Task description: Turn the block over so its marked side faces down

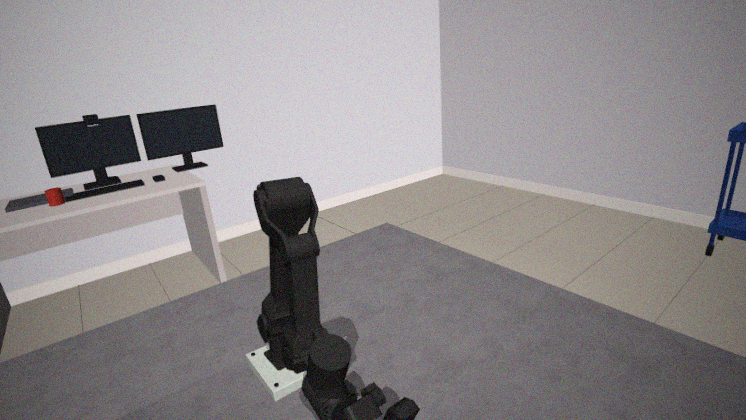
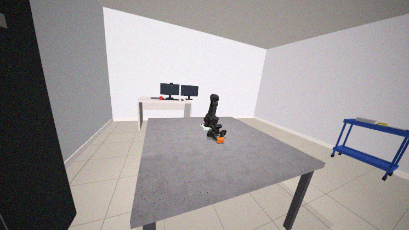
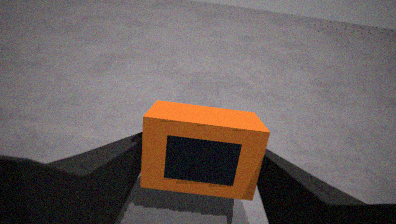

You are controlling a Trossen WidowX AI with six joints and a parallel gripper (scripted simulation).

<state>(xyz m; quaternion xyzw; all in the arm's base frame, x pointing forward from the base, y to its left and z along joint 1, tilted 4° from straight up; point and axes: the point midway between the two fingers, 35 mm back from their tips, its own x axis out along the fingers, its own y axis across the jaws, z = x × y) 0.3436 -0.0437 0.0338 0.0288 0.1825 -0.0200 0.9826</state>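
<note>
The orange block lies 10 mm behind my gripper tip.
</note>
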